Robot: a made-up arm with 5 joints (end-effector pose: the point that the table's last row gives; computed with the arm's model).
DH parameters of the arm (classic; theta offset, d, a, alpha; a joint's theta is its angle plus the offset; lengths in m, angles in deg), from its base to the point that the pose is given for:
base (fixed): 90 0.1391 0 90
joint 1: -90 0.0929 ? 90
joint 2: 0 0.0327 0.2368 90
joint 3: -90 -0.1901 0.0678 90
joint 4: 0 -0.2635 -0.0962 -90
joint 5: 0 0.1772 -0.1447 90
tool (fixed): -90 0.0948 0 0
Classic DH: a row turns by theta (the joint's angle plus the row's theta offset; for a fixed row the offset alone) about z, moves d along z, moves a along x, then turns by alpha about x.
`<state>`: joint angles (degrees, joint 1 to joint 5).
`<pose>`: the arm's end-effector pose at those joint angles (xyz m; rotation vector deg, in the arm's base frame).
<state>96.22 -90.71 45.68 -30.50 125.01</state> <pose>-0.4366 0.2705 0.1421 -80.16 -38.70 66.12</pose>
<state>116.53 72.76 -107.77 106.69 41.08</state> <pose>0.4582 -0.1035 0.1748 -3.86 131.31 96.87</pose>
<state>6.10 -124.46 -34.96 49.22 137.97</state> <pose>-0.2809 0.0851 0.1776 -35.81 35.51 85.62</pose>
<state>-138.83 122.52 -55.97 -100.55 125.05</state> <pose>0.0721 -0.1177 -0.1235 -152.73 -53.55 -4.04</pose>
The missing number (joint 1, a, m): 0.2057
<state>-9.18 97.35 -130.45 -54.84 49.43</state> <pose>0.1606 -0.0886 -0.0549 38.63 -20.43 54.61</pose>
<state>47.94 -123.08 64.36 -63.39 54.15</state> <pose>-0.2837 -0.0384 0.1242 -86.32 22.89 68.45</pose>
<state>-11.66 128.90 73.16 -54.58 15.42</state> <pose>0.4273 -0.1406 0.1232 14.79 -126.60 -113.06</pose>
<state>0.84 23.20 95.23 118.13 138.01</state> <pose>0.3200 -0.2545 -0.0731 93.96 40.65 -105.48</pose>
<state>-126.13 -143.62 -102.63 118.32 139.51</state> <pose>-0.2553 -0.2031 0.0024 171.12 -21.01 35.23</pose>
